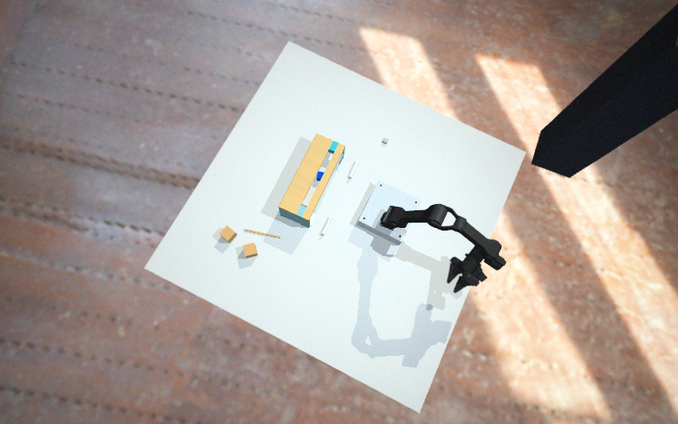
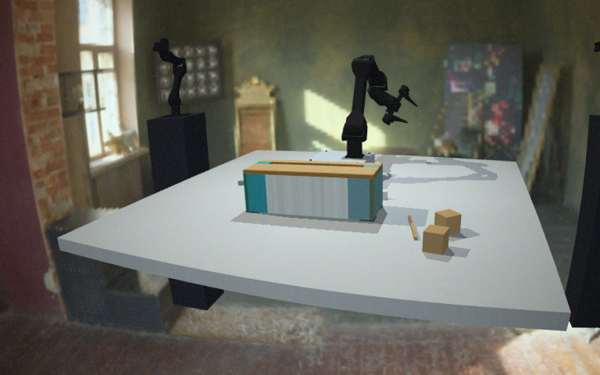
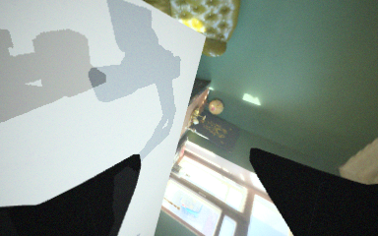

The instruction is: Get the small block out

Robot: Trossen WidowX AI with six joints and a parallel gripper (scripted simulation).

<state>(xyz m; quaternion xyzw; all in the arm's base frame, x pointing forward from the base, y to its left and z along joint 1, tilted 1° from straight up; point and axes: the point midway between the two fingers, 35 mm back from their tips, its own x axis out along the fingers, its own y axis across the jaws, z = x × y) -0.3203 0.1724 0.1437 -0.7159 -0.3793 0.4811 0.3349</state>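
My gripper tip is 67 cm short of the blue block, 28 cm to the left of it and 12 cm above it. The rest, counted from my gripper tip: long box 66 cm ahead, 26 cm to the right, 14 cm below; then thin wooden stick 81 cm ahead, 4 cm to the left, 20 cm below; then grey cube 46 cm ahead, 60 cm to the right, 20 cm below.
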